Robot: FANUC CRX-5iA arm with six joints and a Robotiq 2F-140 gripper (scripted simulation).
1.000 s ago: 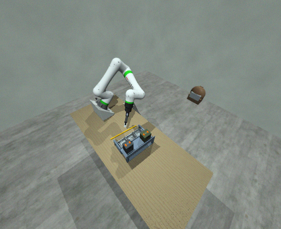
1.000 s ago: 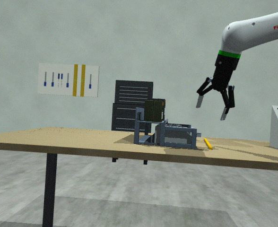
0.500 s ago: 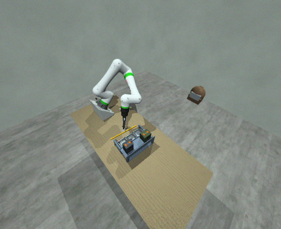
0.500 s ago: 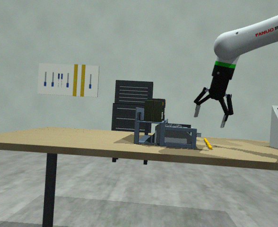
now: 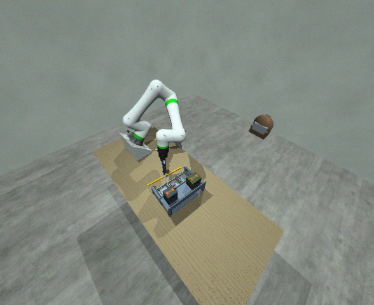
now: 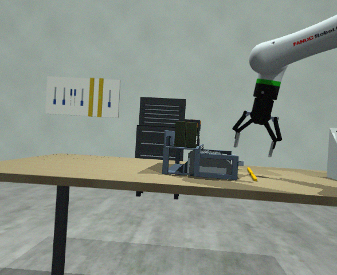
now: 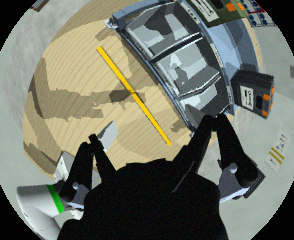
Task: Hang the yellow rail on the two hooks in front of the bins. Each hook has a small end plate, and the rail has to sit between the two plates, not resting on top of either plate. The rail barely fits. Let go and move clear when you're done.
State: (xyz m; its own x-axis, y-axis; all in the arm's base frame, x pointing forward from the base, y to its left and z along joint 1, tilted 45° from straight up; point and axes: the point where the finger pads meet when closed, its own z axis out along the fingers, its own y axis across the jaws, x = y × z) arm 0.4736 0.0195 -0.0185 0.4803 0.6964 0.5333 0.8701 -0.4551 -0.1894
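Now: the yellow rail 100 mm below my hand and 10 mm to the left of it.
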